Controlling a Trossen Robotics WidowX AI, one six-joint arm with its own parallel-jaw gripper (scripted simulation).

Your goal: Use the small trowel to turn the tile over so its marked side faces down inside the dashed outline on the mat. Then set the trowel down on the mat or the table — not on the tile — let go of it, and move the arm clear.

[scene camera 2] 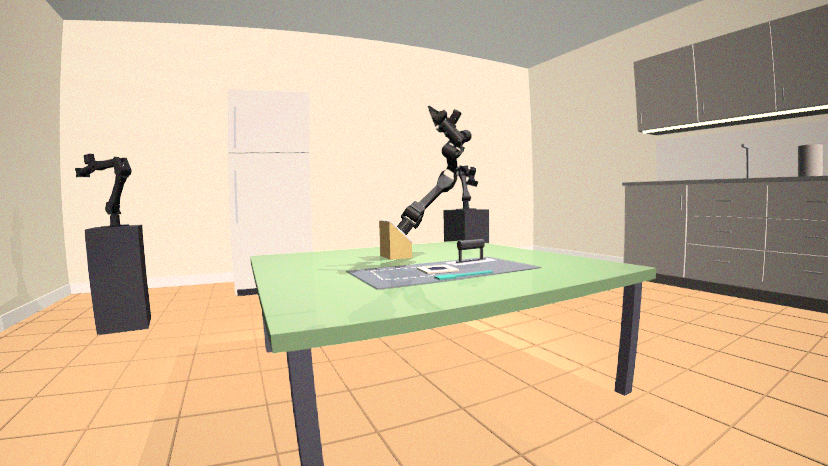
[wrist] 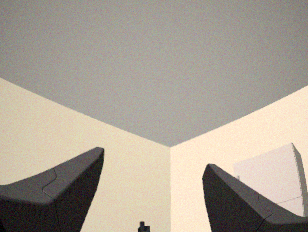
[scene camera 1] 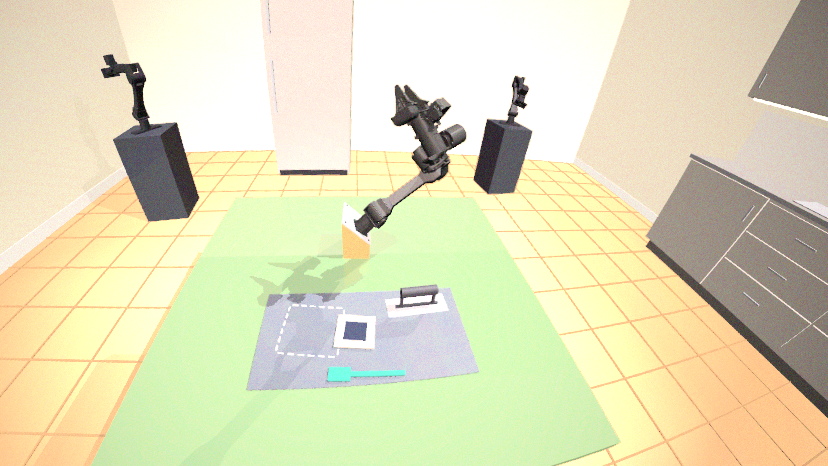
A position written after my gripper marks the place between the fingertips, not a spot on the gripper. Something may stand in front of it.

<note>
In view: my gripper (scene camera 1: 400, 85).
My gripper also shows in the wrist view (wrist: 155, 164).
</note>
